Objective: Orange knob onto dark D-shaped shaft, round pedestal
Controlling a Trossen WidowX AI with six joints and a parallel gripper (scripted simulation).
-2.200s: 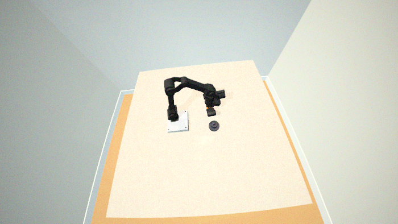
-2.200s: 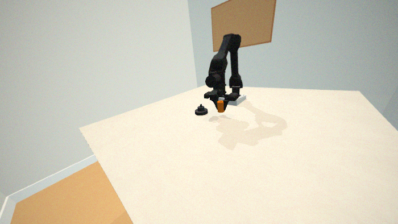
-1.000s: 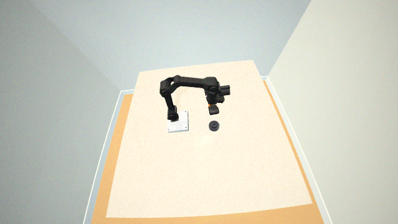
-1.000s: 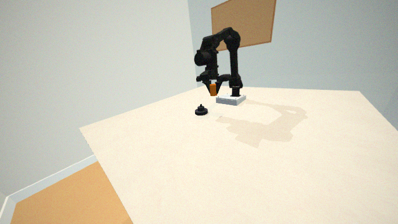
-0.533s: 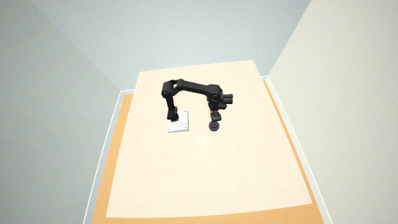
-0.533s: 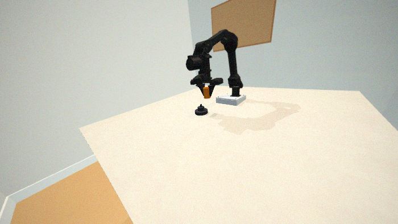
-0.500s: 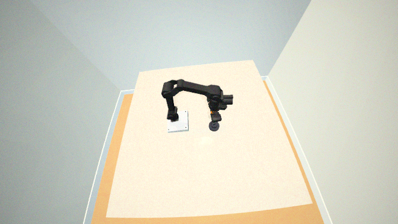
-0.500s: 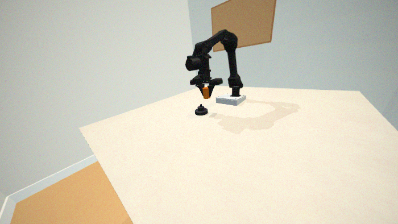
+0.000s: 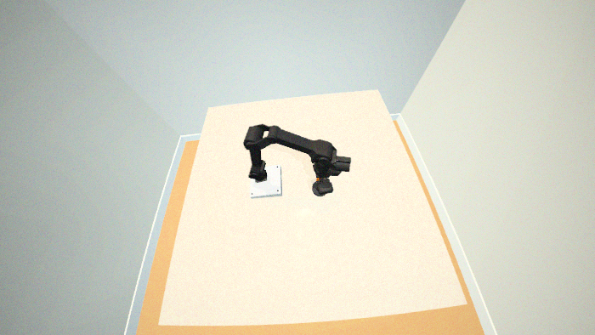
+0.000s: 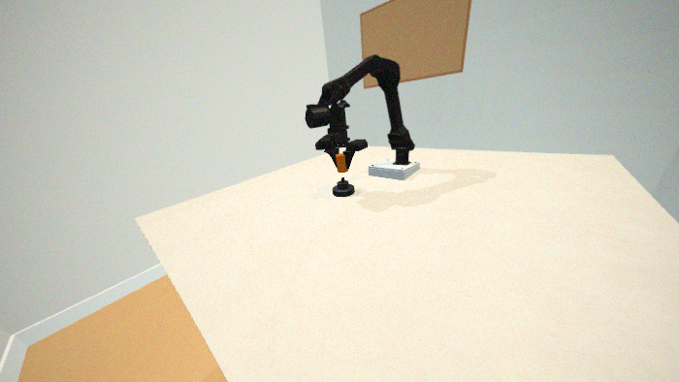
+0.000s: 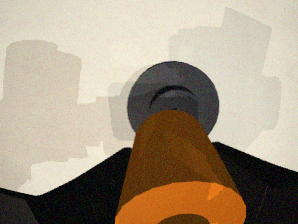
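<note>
The dark round pedestal is 10 mm to the right of my gripper tip and 70 mm below it. Also, from my gripper tip: orange knob (20 mm above).
</note>
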